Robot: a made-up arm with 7 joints. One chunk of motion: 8 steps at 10 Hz.
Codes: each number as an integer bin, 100 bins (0 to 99) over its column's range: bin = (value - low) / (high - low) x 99, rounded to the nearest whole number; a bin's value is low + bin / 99 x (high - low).
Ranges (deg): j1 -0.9..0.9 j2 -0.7..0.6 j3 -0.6..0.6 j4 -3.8..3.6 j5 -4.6..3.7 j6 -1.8..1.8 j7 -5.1..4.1
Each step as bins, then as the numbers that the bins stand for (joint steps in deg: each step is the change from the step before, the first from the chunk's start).
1 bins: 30 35 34 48 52 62 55
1 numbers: -0.355 -0.240 -0.188 -0.212 -0.240 0.455 0.011
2 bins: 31 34 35 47 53 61 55
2 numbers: -0.336 -0.254 -0.176 -0.287 -0.157 0.418 0.011
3 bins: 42 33 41 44 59 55 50
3 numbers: -0.136 -0.267 -0.103 -0.511 0.346 0.200 -0.454
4 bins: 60 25 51 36 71 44 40
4 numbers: 0.191 -0.372 0.018 -1.109 1.353 -0.200 -1.383
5 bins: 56 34 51 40 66 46 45
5 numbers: 0.118 -0.254 0.018 -0.810 0.933 -0.127 -0.918
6 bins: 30 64 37 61 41 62 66
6 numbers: -0.355 0.140 -0.152 0.760 -1.163 0.455 1.033
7 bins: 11 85 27 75 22 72 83
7 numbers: -0.700 0.416 -0.273 1.806 -2.756 0.818 2.613
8 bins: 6 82 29 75 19 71 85
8 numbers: -0.791 0.377 -0.248 1.806 -3.007 0.782 2.799
